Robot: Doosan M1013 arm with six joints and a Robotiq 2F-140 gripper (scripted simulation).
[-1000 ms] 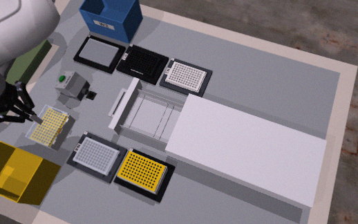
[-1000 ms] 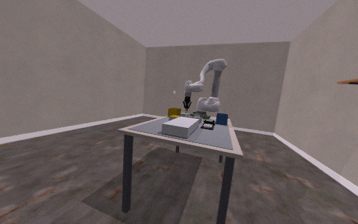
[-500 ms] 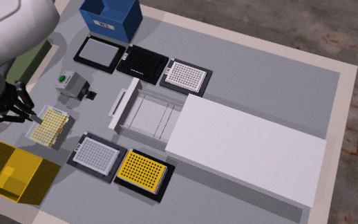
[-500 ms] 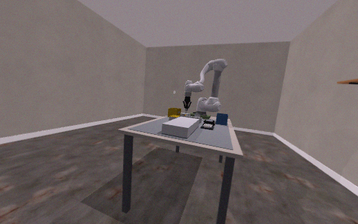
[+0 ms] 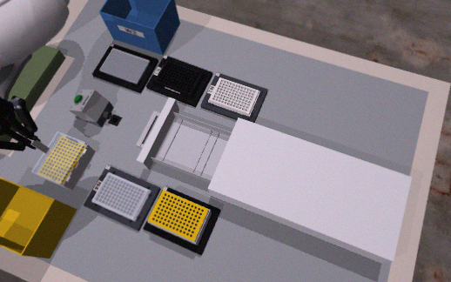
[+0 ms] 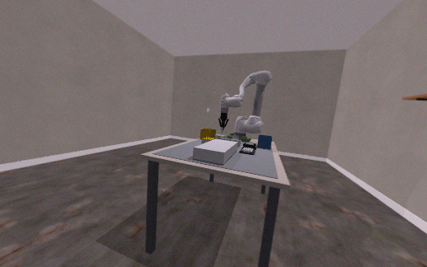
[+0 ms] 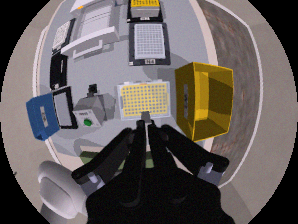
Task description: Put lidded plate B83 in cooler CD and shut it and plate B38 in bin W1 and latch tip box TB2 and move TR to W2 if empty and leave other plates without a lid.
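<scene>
My gripper is now 70 mm short of the flat grey lid, 320 mm to the right of it and 110 mm above it. From my hand the other things lie so: clear assay plate (200 mm ahead, 60 mm to the right, 110 mm below); done key (10 mm ahead, 170 mm to the left, 60 mm below); yellow bin W1 (170 mm to the right, 90 mm below).
</scene>
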